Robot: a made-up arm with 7 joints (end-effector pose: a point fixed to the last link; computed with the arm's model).
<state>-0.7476 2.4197 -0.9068 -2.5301 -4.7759 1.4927 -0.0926</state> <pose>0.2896 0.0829 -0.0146 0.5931 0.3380 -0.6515</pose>
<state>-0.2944 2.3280 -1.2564 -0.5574 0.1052 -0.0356 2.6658</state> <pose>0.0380 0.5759 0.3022 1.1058 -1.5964 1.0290</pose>
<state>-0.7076 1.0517 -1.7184 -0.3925 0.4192 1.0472 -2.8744</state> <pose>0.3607 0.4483 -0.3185 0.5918 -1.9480 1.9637</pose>
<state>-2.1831 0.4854 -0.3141 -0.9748 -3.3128 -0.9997 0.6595</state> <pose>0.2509 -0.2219 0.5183 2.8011 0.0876 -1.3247</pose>
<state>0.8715 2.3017 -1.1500 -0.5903 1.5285 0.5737 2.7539</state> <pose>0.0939 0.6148 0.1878 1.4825 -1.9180 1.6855</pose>
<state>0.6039 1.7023 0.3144 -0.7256 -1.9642 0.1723 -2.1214</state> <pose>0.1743 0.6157 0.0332 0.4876 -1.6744 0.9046</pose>
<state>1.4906 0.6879 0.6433 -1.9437 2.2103 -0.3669 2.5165</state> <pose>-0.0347 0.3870 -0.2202 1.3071 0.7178 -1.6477</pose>
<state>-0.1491 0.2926 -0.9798 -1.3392 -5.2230 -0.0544 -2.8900</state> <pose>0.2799 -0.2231 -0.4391 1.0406 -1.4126 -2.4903</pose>
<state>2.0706 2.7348 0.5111 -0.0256 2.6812 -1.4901 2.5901</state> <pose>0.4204 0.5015 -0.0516 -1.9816 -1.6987 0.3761</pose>
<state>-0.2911 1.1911 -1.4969 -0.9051 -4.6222 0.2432 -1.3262</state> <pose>0.1924 0.3751 -0.4610 0.2877 0.0621 -1.2211</pose>
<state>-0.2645 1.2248 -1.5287 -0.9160 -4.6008 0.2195 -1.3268</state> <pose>0.1663 0.3898 -0.4573 0.2930 0.0993 -1.2079</pose>
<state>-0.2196 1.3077 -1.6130 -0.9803 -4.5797 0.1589 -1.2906</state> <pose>0.1106 0.4097 -0.4471 0.2891 0.1616 -1.1818</pose>
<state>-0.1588 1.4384 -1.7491 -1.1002 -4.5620 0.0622 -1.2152</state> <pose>0.0216 0.4293 -0.4211 0.2666 0.2493 -1.1244</pose>
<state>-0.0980 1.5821 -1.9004 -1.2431 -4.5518 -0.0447 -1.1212</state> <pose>-0.0781 0.4372 -0.3755 0.2326 0.3409 -1.0253</pose>
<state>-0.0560 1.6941 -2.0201 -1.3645 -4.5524 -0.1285 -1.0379</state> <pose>-0.1531 0.4300 -0.3285 0.2045 0.4049 -0.9168</pose>
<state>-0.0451 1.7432 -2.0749 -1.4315 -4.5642 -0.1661 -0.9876</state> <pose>-0.1828 0.4189 -0.3076 0.1848 0.4201 -0.8561</pose>
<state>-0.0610 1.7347 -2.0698 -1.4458 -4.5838 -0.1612 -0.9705</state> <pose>-0.1745 0.4122 -0.3169 0.1681 0.3942 -0.8592</pose>
